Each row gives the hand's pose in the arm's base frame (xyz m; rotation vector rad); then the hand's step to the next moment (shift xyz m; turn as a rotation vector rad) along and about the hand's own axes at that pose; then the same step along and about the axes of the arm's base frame.
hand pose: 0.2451 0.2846 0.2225 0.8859 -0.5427 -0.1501
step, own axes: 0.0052 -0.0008 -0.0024 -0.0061 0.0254 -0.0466
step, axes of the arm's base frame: 0.0057 -0.0006 0.0002 0.0161 0.0505 -0.0065
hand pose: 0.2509 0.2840 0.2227 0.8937 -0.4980 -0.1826
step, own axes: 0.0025 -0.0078 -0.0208 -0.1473 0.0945 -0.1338
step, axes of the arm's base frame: 0.0127 0.0088 -0.0161 -0.0680 0.2045 -0.0457
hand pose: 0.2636 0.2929 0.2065 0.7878 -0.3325 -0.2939
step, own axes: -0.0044 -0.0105 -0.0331 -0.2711 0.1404 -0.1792
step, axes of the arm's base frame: 0.0078 0.0158 -0.0303 -0.1563 0.3110 -0.0645
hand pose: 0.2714 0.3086 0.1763 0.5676 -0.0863 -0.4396
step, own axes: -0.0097 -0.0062 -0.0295 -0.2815 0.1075 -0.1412
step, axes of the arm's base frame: -0.0053 0.0142 -0.0278 -0.1857 0.2716 -0.0498
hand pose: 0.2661 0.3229 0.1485 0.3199 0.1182 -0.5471
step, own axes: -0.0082 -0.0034 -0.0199 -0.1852 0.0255 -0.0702
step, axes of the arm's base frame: -0.0093 0.0078 -0.0181 -0.1455 0.1347 -0.0234
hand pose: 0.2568 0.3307 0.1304 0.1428 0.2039 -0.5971
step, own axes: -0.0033 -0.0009 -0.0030 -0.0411 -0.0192 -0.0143
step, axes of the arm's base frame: -0.0036 0.0016 -0.0022 -0.0463 0.0093 -0.0058
